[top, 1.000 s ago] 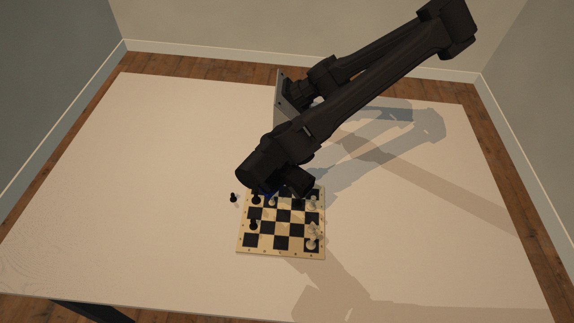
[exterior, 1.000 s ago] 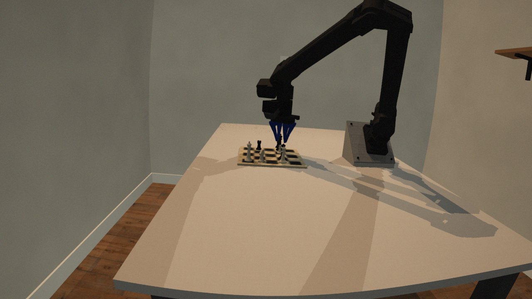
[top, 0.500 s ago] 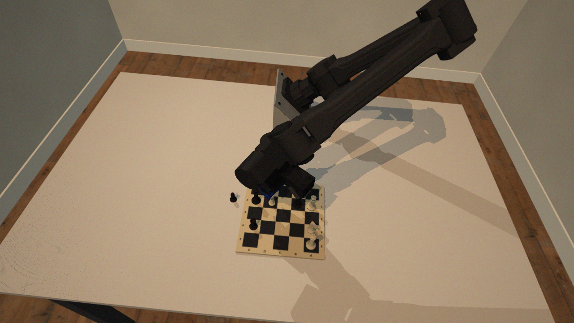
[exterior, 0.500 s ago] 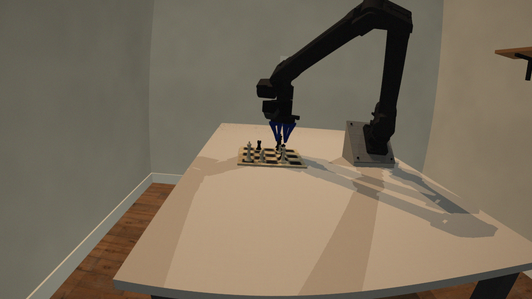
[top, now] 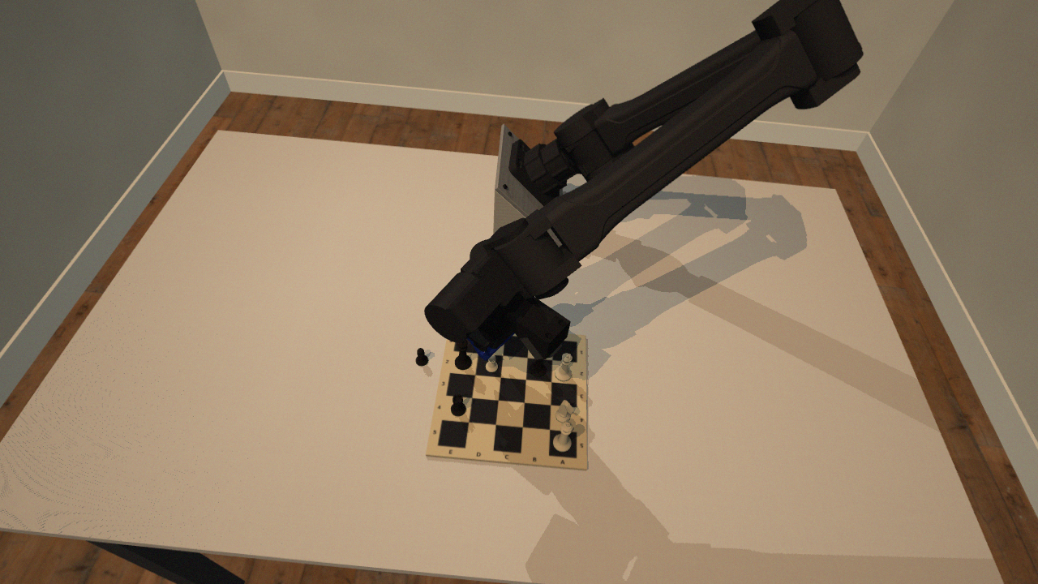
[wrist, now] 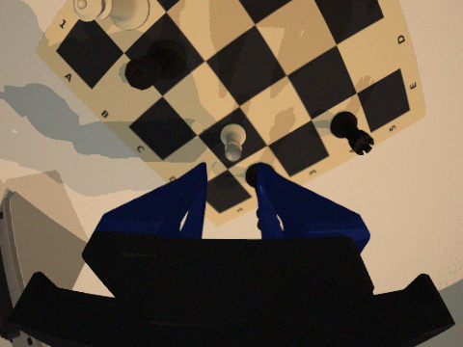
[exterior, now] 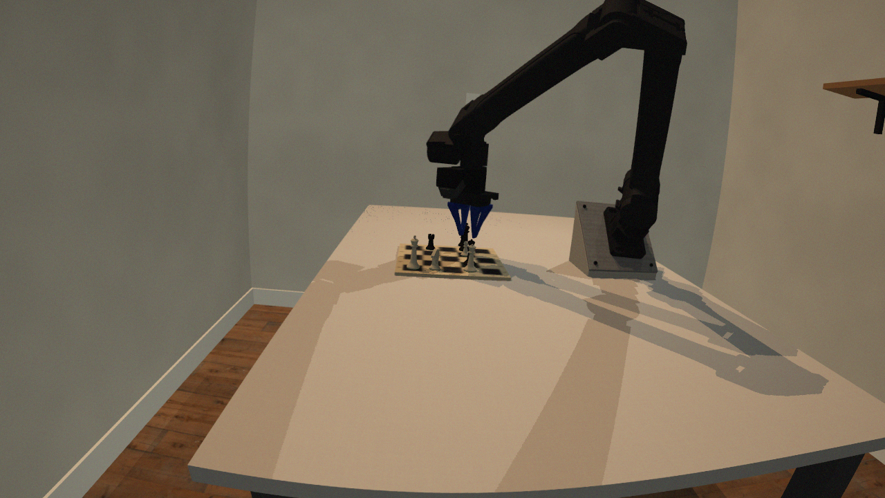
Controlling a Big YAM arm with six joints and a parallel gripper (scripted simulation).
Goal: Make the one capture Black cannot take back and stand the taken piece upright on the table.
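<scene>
My gripper is now 40 mm above the white pawn. Also, from my hand: black pawn (100 mm to the right, 40 mm below); then chessboard (40 mm ahead, 40 mm to the left, 50 mm below); then black king (40 mm to the right, 20 mm below).
</scene>
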